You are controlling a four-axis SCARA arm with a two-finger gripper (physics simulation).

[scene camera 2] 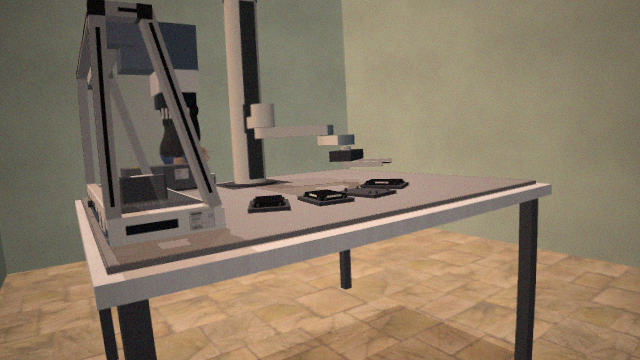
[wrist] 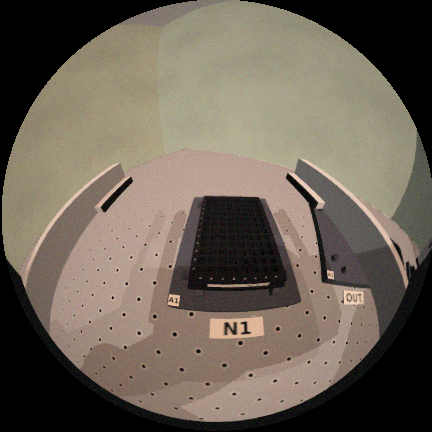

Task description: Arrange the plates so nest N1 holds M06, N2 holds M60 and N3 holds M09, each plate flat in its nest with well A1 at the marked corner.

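Seen in the pictures: gripper, fingertip midpoint: [scene camera 2: 386, 162] [wrist: 206, 163]; arm's base, origin of the base link: [scene camera 2: 251, 186].
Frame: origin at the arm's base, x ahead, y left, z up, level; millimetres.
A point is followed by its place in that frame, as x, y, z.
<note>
My gripper [scene camera 2: 387, 161] {621, 298, 107} [wrist: 206, 163] {621, 298, 107} is open and empty, with its fingers above and either side of the black plate [scene camera 2: 386, 181] {669, 247, 39} [wrist: 235, 240] {615, 263, 39} at nest N1 [wrist: 235, 300] {568, 236, 25}. The plate looks flat in that nest. The nest's A1 mark is at the near left corner in the wrist view. The plate's name cannot be read. The empty OUT nest [scene camera 2: 374, 193] {787, 78, 25} [wrist: 350, 262] {665, 107, 25} is beside it. In the scene view, two more black plates, the middle one [scene camera 2: 326, 194] {748, -84, 38} and the left one [scene camera 2: 270, 201] {730, -268, 39}, sit on their own nests; their names and A1 corners cannot be made out.
A grey frame machine [scene camera 2: 162, 229] {850, -595, 33} with a blue head stands at the table's left end, dark boxes [scene camera 2: 142, 188] inside it. A person [scene camera 2: 171, 140] is partly visible behind it. The arm's column [scene camera 2: 235, 100] {37, -65, 403} rises behind the nests. The perforated table top [wrist: 200, 370] {497, 225, 13} surrounds them.
</note>
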